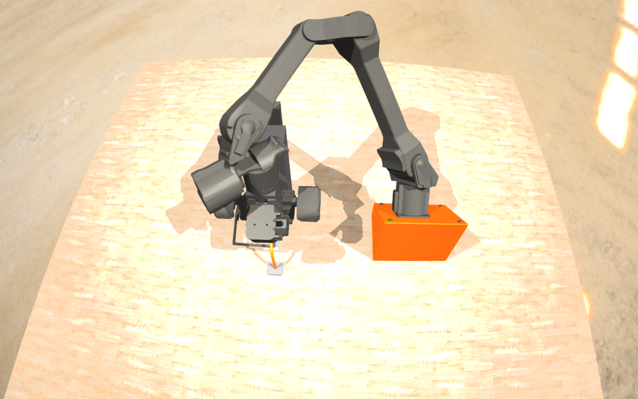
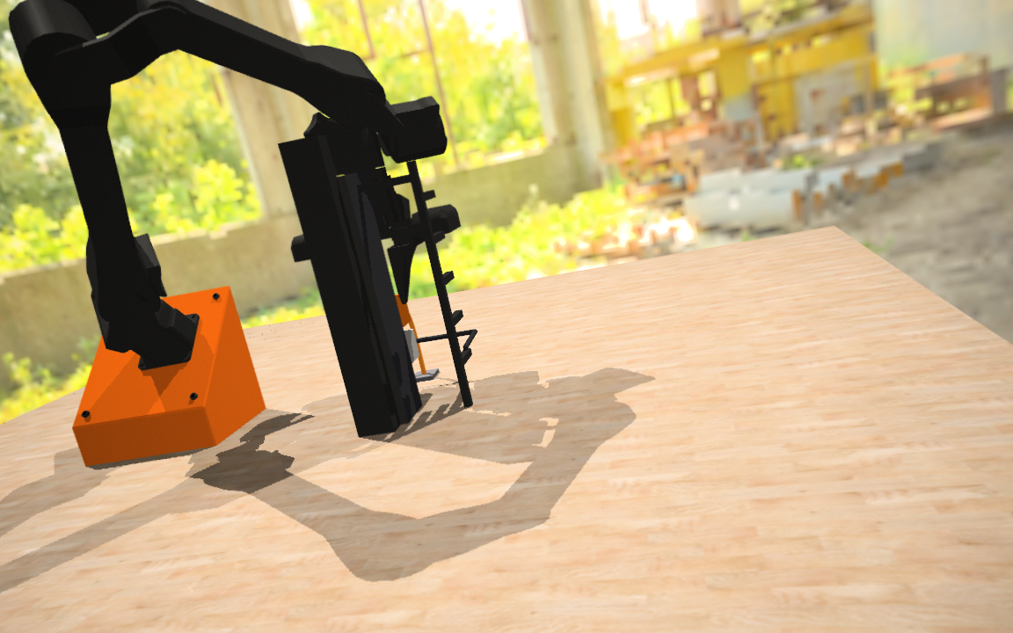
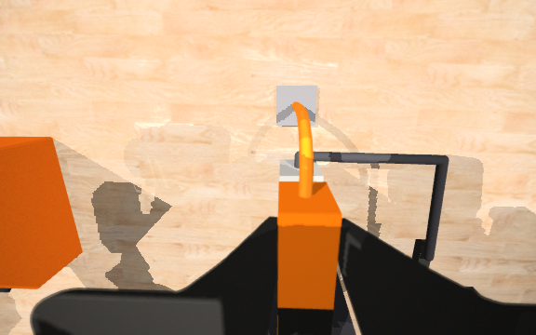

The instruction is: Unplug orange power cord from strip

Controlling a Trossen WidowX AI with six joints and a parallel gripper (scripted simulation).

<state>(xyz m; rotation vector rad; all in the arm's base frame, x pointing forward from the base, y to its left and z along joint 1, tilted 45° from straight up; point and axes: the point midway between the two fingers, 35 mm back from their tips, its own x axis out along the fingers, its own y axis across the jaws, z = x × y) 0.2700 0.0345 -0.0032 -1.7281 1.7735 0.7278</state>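
Right now the orange plug is 30 mm to the right of my gripper tip. Also, from my gripper tip: grey square 40 mm to the left, 100 mm below.
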